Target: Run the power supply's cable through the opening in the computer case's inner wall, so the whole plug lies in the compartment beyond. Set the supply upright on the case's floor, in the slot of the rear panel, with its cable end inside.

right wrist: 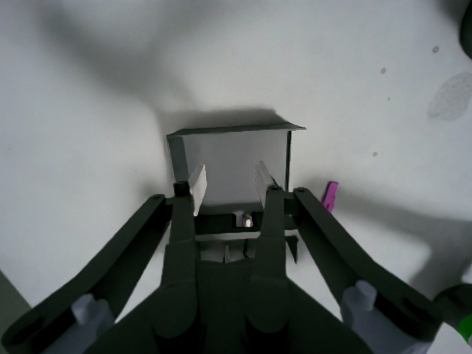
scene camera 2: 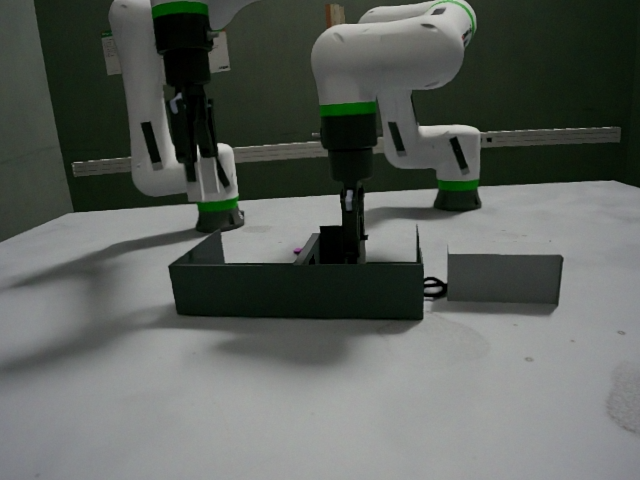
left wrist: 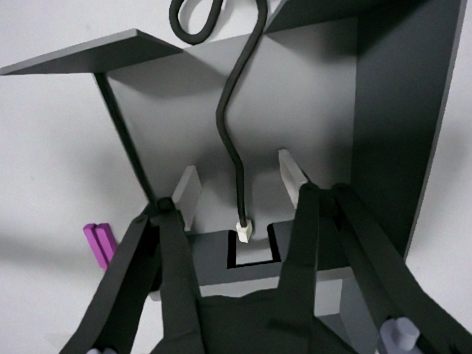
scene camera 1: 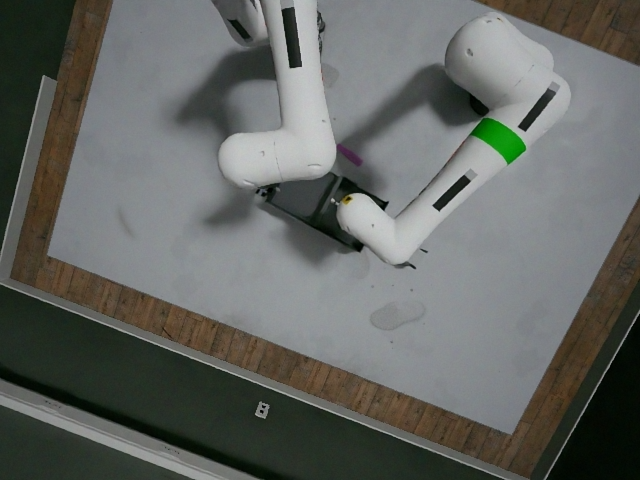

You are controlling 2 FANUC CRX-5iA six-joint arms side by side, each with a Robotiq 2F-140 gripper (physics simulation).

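Places are measured from the left arm's base along level axes (x ahead, y left, z up), in metres.
Where they show: left gripper, between the fingertips: [right wrist: 245,247] [left wrist: 238,169]; right gripper, between the fingertips: [right wrist: 230,173] [scene camera 2: 204,196]; left arm's base, origin of its link: [right wrist: 455,301] [scene camera 2: 457,205]; right arm's base, origin of its link: [scene camera 2: 220,225].
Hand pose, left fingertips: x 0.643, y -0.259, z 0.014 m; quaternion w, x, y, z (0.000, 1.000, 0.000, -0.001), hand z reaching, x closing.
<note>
Things, the pixels of their top centre, and the offset from my left fingertips. "spot": a spot on its surface instead.
- dark grey case, centre of its top: [left wrist: 267,302] [scene camera 2: 302,242] [right wrist: 242,238] [scene camera 1: 326,201] dx +0.008, dy -0.093, dz +0.080 m
- white plug, centre of its top: [left wrist: 243,238] [right wrist: 248,225] dx -0.008, dy -0.076, dz +0.014 m
- black cable, a spot on its surface: [left wrist: 222,112] spot: dx -0.004, dy +0.057, dz -0.003 m
- grey power supply, centre of its top: [scene camera 2: 501,247] [scene camera 1: 402,248] dx +0.024, dy +0.248, dz +0.071 m
- magenta piece, centre of its top: [left wrist: 108,263] [scene camera 2: 319,249] [right wrist: 327,206] [scene camera 1: 349,154] dx -0.199, dy -0.106, dz -0.003 m
The dark grey case [scene camera 1: 305,196] [scene camera 2: 299,291] [left wrist: 310,90] lies open. Its inner wall [left wrist: 210,257] has a square opening. The white plug [left wrist: 244,231] [right wrist: 247,220] is at that opening; how far in it reaches I cannot tell. The black cable [left wrist: 222,112] [scene camera 2: 435,287] runs from it across the compartment floor and out through the rear slot. The grey power supply [scene camera 2: 504,279] is on the table outside, right of the case in scene camera 2. My left gripper [left wrist: 238,169] [scene camera 2: 354,255] is open and low in the case, its fingers on both sides of the cable. My right gripper [right wrist: 230,173] is open, high above the other compartment.
A magenta piece [scene camera 1: 349,155] [scene camera 2: 297,251] [left wrist: 100,245] [right wrist: 330,196] lies on the table beside the case. The case's long side wall [left wrist: 415,125] rises beside my left gripper. My two arms come close together above the case.
</note>
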